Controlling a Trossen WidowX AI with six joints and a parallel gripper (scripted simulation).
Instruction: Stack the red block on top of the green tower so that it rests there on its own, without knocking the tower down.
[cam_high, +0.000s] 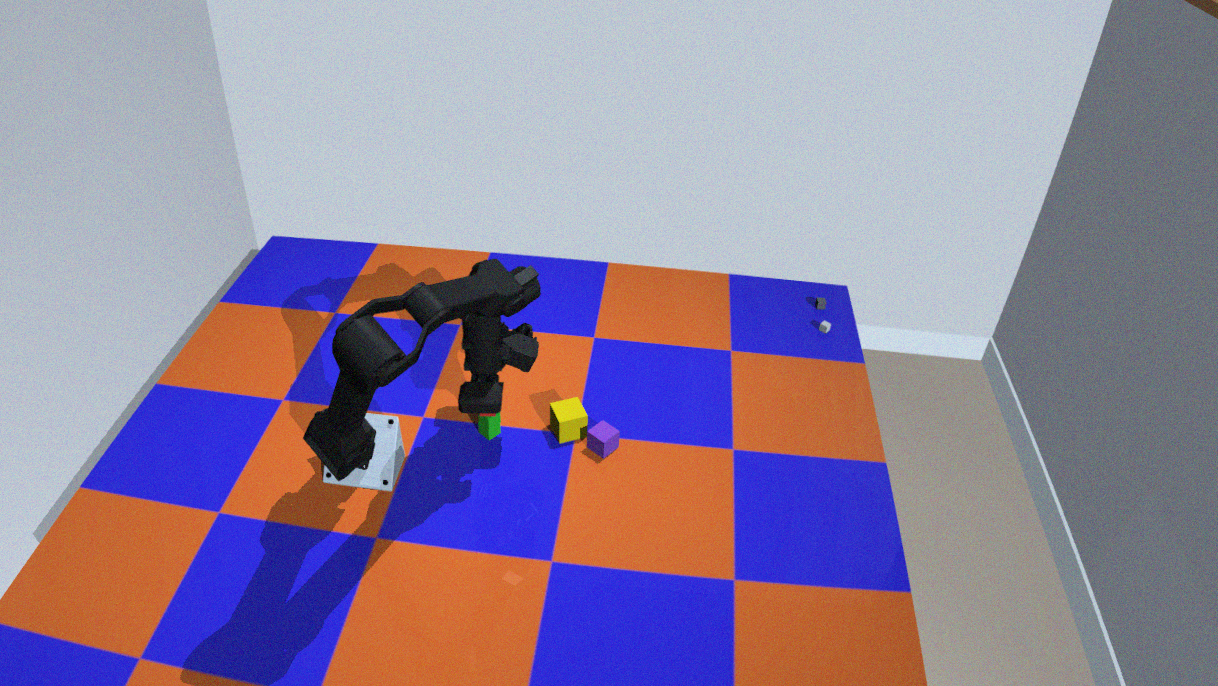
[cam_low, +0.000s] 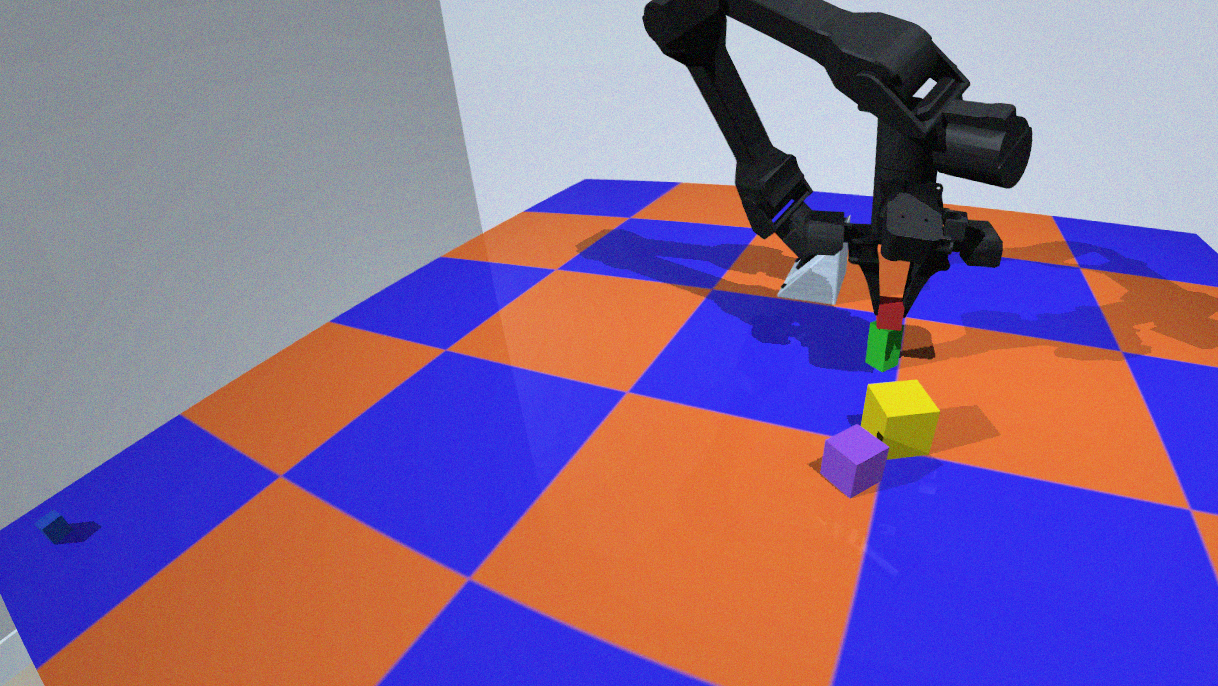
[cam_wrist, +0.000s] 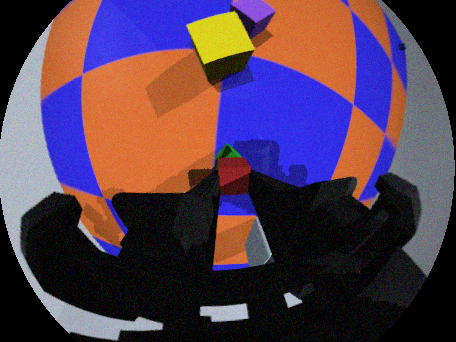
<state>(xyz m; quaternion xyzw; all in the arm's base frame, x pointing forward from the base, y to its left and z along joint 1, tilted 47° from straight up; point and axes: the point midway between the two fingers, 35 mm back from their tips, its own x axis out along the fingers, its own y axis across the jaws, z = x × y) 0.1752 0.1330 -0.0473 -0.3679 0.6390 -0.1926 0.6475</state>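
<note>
Now: the small red block right at my gripper tip. From my gripper tip the other things lie so: yellow cube: 12 cm ahead, 4 cm to the left, 4 cm below; small blue block: 65 cm ahead, 61 cm to the right, 5 cm below; purple cube: 19 cm ahead, 4 cm below, 1 cm to the left.
</note>
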